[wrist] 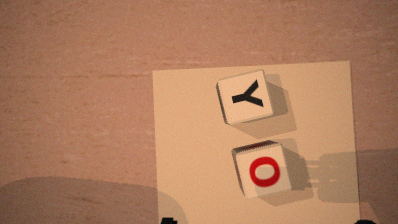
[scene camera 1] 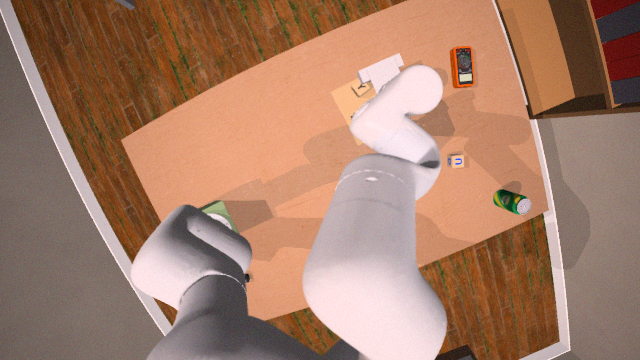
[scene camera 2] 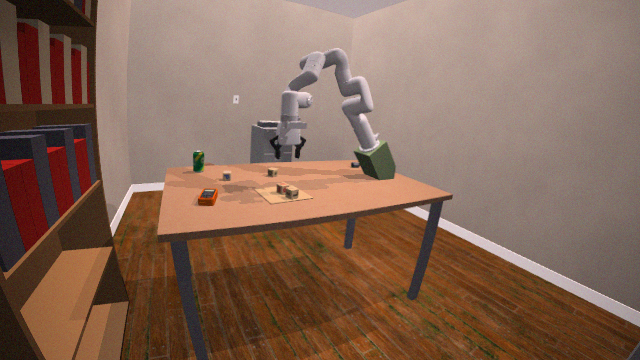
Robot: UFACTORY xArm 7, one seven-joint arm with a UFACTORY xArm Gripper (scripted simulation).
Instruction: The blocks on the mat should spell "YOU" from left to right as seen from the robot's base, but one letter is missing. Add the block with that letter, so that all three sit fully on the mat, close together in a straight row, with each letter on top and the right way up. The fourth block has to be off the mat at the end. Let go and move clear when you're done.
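Observation:
Scene camera 1 shows a tan mat (scene camera 1: 348, 103). The wrist view shows the tan mat (wrist: 313, 113) as well.

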